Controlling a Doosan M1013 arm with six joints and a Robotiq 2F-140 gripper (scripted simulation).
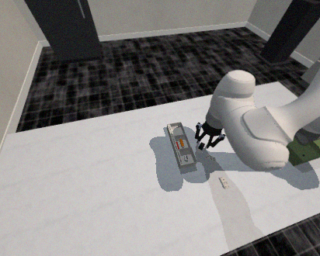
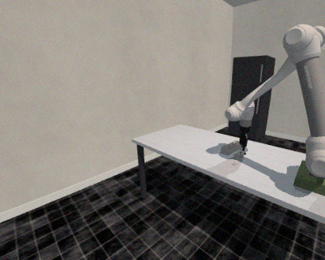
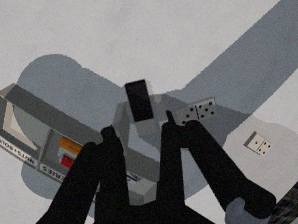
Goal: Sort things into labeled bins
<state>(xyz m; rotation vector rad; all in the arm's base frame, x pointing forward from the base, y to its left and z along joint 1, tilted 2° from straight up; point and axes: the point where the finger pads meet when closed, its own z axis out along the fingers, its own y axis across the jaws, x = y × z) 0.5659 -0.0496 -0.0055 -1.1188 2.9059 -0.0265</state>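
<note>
The small black piece is 30 mm below my hand. The rest, counted from my hand: grey piece (100 mm ahead, 30 mm to the left, 20 mm below); orange battery (90 mm ahead, 50 mm to the right, 30 mm below); grey bin tray (100 mm ahead, 50 mm to the right, 20 mm below).
</note>
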